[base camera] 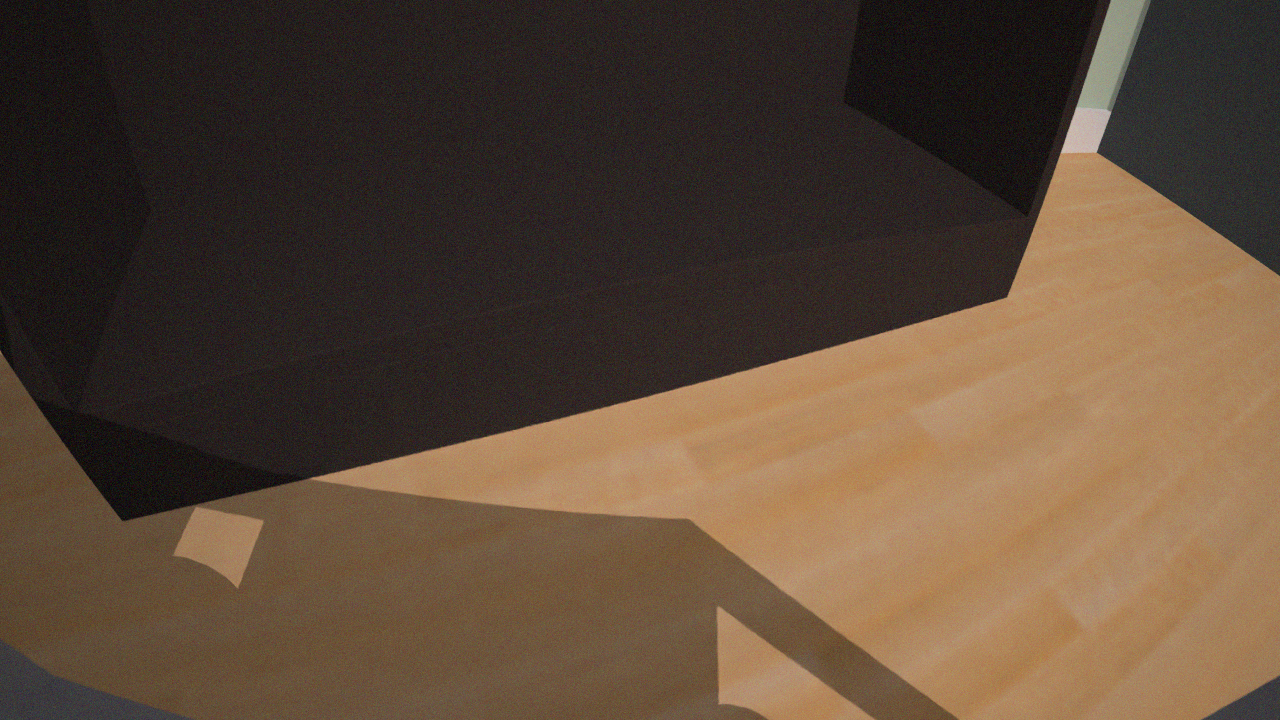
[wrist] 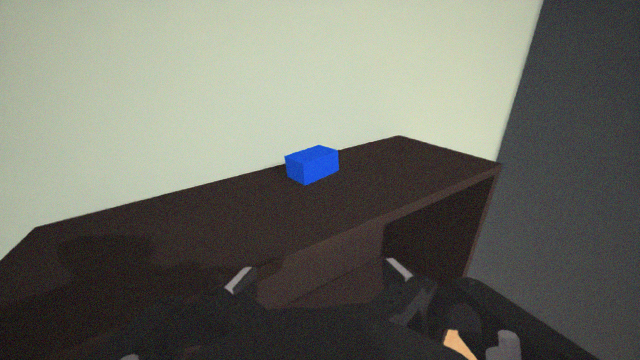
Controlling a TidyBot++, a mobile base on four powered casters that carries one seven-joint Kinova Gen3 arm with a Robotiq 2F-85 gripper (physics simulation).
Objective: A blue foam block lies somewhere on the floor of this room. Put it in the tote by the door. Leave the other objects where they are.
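Frame: origin at the arm's base, x down, y left, z ahead, level; metres.
Seen in the pictures: gripper, fingertip midpoint: (wrist: 319, 277).
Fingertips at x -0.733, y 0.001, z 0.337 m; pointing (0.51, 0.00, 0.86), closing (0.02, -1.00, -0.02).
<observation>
A point is followed by its place in that frame.
A blue block (wrist: 312, 166) {x -0.696, y 0.003, z 0.616 m} sits on the top of a dark brown open-fronted shelf unit (wrist: 340, 195) {x -0.663, y -0.041, z 0.556 m} (base camera: 626, 358) {x 0.356, y 0.004, z 0.446 m}, near its back edge by the wall, in the wrist view. It is not on the floor. My gripper (wrist: 319, 277) {x -0.733, y 0.001, z 0.337 m} is open and empty, in front of the shelf unit and apart from the block. The block does not show in the base camera view. The tote does not show in either view.
The shelf unit's lower front edge stands close ahead on the wooden floor (base camera: 895, 465) {x 0.397, y -0.185, z 0.398 m}. A pale green wall (wrist: 200, 75) {x -0.864, y 0.197, z 0.701 m} rises behind it. A dark grey surface (base camera: 1217, 116) {x 0.218, y -0.971, z 1.011 m} (wrist: 575, 150) {x -0.518, y -0.991, z 0.969 m} stands to the right. Shadows fall across the floor.
</observation>
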